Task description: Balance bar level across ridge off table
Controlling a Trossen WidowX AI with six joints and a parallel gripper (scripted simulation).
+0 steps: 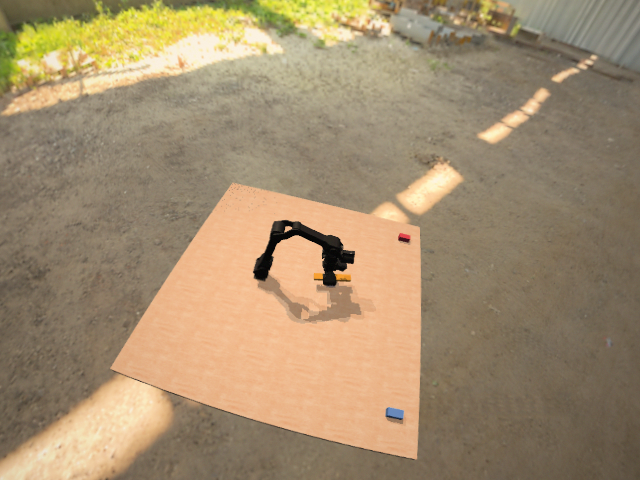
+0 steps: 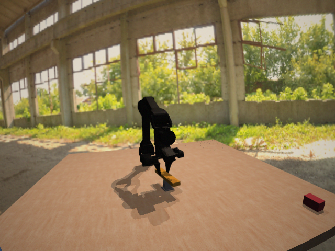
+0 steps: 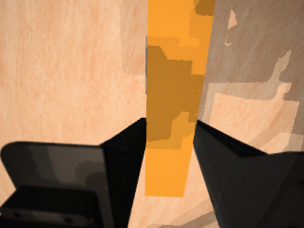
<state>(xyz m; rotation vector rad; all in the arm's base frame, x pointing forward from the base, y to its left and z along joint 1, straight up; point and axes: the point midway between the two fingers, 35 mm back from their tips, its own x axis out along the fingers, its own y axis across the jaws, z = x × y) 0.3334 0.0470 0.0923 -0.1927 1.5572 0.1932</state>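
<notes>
My gripper tip is 3 cm short of the orange bar and 1 cm to the right of it. Round my gripper tip: blue block 41 cm ahead, 55 cm to the right, 4 cm below; then red block 41 cm ahead, 45 cm to the left, 4 cm below.
</notes>
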